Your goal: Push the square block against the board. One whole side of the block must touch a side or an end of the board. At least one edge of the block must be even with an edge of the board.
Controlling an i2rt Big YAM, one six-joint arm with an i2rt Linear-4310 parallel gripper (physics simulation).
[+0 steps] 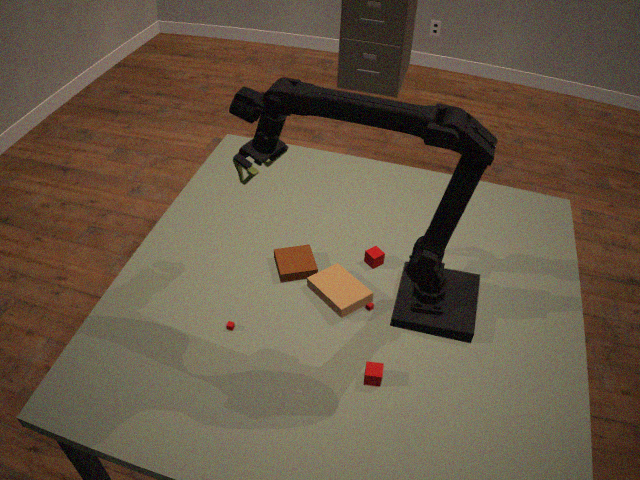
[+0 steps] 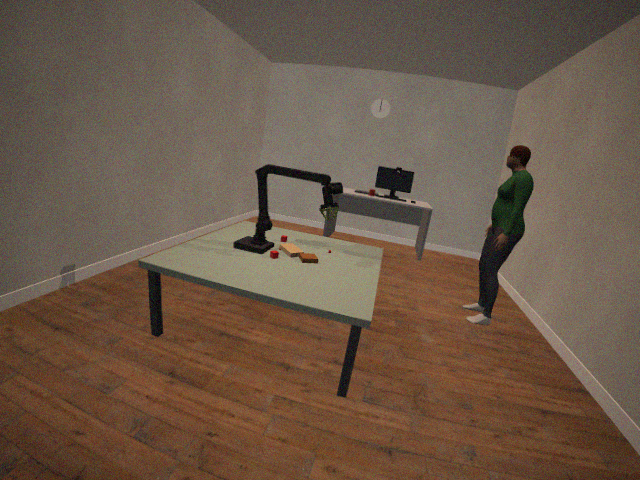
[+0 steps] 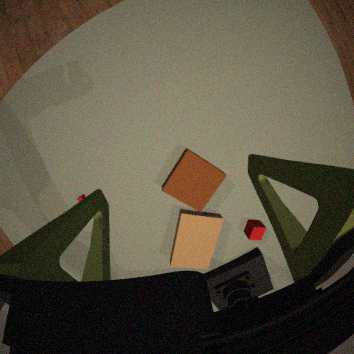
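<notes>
The brown square block lies flat on the table, turned at an angle to the board. The tan rectangular board lies flat beside it. One corner of the block points at the middle part of the board's near end and is at or very close to it; a wedge-shaped gap opens on each side of that corner, and no whole side lies against the board. My gripper is open and empty, high above the table and beyond the block from the arm's base.
Larger red cubes stand on either side of the board, apart from it. A small red cube is close to the board's corner by the arm's base. Another small red cube lies farther off to the left.
</notes>
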